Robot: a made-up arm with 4 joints.
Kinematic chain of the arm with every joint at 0, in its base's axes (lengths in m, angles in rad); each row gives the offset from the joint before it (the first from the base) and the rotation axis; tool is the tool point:
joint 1: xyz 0 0 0.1 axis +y
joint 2: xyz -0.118 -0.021 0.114 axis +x
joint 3: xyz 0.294 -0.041 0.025 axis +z
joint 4: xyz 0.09 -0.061 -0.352 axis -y
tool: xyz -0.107 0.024 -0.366
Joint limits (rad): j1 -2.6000..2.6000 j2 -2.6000..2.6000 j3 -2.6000..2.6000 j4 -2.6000..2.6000
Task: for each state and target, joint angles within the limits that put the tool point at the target. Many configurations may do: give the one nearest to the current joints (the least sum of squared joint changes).
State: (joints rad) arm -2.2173 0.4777 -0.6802 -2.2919
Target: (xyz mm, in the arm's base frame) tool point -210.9 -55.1 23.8
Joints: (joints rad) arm -2.5948 -0.4381 -0.8520 -2.5875
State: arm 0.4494 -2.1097 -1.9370 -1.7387
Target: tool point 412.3 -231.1 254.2
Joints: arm 0.1448 -2.5942 -2.6000 -1.6452
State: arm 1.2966 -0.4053 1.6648 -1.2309
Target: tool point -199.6 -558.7 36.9
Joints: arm 1.9403 -0.6464 1.2051 -0.6770
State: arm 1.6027 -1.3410 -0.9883 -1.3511
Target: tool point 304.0 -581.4 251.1
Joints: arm 1.0469 -2.0304 -0.7270 -0.4810
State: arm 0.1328 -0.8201 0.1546 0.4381
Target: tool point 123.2 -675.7 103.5
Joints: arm -0.4774 -1.1705 0.3125 -0.1783
